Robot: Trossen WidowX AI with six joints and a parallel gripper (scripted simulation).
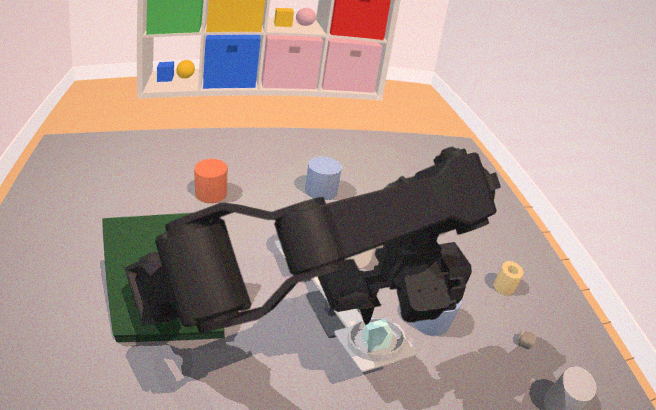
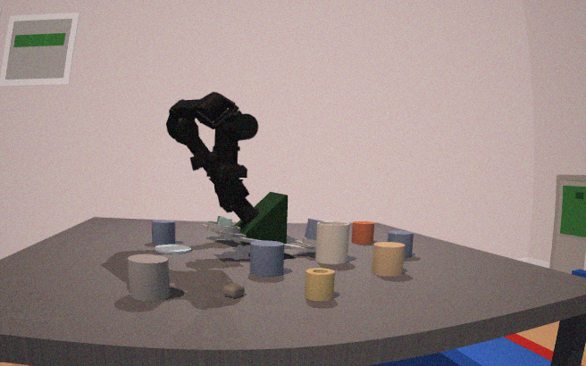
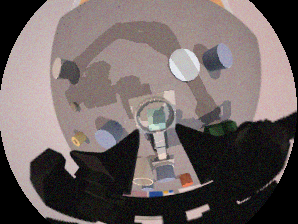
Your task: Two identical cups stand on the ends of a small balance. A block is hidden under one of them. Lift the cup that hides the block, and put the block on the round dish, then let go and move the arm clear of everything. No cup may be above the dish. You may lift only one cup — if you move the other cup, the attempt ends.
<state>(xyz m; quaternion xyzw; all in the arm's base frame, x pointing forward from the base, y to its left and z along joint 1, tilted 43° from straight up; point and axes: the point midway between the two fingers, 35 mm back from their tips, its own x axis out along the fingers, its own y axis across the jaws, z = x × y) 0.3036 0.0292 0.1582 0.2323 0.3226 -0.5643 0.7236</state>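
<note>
My gripper tip is 4 cm above the pale green block. Round my gripper tip: balance beam: 12 cm to the left, 9 cm below, 3 cm behind; then balance: 12 cm to the left, 10 cm below, 3 cm behind; then pale round dish: 14 cm to the right, 12 cm below, 9 cm behind.
</note>
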